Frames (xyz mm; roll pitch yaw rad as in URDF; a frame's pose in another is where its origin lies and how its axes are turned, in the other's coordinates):
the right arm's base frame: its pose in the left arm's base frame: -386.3 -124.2 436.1 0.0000 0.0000 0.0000
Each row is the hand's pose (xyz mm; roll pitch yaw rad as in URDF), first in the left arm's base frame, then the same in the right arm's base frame.
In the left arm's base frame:
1: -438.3 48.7 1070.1 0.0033 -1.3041 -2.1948
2: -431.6 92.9 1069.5 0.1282 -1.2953 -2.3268
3: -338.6 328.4 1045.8 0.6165 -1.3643 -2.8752
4: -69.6 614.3 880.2 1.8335 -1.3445 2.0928
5: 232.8 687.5 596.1 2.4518 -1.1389 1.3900
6: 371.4 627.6 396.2 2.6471 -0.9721 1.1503
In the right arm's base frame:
1: -52.0 172.9 634.0 0.0033 -1.3041 -2.1948
2: -45.3 217.1 633.4 0.1282 -1.2953 -2.3268
3: 47.7 452.6 609.7 0.6165 -1.3643 -2.8752
4: 316.7 738.5 444.1 1.8335 -1.3445 2.0928
5: 619.1 811.7 160.0 2.4518 -1.1389 1.3900
6: 757.7 751.8 -39.9 2.6471 -0.9721 1.1503

